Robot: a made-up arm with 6 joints. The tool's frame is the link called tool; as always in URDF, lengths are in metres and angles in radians. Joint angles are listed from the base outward.
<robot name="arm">
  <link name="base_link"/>
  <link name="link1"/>
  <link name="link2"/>
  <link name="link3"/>
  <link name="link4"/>
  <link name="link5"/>
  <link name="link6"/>
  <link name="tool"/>
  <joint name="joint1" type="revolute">
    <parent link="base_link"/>
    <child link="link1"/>
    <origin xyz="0 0 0.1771"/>
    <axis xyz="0 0 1"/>
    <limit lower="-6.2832" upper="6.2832"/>
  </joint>
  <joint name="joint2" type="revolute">
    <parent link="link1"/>
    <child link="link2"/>
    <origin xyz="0 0.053 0"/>
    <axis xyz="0 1 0"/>
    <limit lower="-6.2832" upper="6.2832"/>
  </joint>
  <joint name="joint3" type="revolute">
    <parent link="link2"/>
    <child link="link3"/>
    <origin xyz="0 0 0.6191"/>
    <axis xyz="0 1 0"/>
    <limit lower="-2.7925" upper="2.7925"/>
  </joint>
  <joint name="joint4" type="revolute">
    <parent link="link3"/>
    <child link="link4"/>
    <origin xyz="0 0 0.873"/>
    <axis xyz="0 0 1"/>
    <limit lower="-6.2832" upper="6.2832"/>
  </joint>
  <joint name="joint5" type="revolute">
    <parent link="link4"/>
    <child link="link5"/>
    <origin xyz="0 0 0"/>
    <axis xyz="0 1 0"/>
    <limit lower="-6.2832" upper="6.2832"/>
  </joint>
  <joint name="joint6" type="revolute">
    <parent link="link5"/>
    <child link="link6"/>
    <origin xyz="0 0 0.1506"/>
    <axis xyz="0 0 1"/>
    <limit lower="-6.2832" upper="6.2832"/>
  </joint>
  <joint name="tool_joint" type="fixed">
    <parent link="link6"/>
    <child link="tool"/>
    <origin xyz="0 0 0"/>
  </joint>
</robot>
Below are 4 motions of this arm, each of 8 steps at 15 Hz.
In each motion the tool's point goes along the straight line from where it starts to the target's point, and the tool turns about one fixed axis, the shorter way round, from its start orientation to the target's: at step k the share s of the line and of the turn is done. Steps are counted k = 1, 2, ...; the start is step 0. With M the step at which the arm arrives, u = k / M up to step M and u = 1 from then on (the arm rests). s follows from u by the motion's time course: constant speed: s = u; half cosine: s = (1 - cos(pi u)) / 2; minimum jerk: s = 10 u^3 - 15 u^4 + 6 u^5.
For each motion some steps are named. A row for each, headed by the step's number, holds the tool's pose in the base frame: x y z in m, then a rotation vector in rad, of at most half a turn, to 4 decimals.
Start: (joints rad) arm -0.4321 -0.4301 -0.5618 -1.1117 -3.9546 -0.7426
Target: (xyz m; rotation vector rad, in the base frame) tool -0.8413 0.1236 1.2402 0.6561 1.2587 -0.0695
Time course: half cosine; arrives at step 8
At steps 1, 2, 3, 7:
1: -0.8152 0.3181 1.2029 1.0097 1.4016 -0.7438
2: -0.8181 0.2962 1.2071 0.9715 1.3910 -0.6652
3: -0.8225 0.2634 1.2134 0.9135 1.3724 -0.5489
7: -0.8403 0.1313 1.2387 0.6707 1.2663 -0.0952

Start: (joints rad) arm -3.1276 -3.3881 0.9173 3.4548 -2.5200 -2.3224
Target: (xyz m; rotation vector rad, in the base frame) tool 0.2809 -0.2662 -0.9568 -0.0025 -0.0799 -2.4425
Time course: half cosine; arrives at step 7
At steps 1, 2, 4, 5, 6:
1: 0.3769 -0.0842 -0.9592 0.1500 0.1911 -2.5445
2: 0.3629 -0.1107 -0.9589 0.1273 0.1507 -2.5314
4: 0.3202 -0.1918 -0.9578 0.0590 0.0293 -2.4877
5: 0.2999 -0.2301 -0.9573 0.0271 -0.0273 -2.4650
6: 0.2859 -0.2567 -0.9569 0.0053 -0.0661 -2.4485

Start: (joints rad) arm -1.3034 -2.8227 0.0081 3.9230 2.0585 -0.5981
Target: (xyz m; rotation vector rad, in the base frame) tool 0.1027 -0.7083 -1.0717 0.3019 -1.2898 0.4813
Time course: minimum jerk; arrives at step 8
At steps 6, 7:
6: 0.0781 -0.5999 -1.0851 0.3912 -1.2394 0.4612
7: 0.0989 -0.6915 -1.0738 0.3158 -1.2821 0.4782

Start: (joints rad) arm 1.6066 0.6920 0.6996 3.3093 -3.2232 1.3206
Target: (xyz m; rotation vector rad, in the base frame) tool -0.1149 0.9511 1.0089 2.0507 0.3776 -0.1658
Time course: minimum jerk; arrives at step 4
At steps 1, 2, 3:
1: -0.0930 1.0861 0.8167 1.6753 0.3864 -0.2663
2: -0.1027 1.0264 0.9017 1.8417 0.3839 -0.2241
3: -0.1124 0.9667 0.9867 2.0075 0.3792 -0.1783

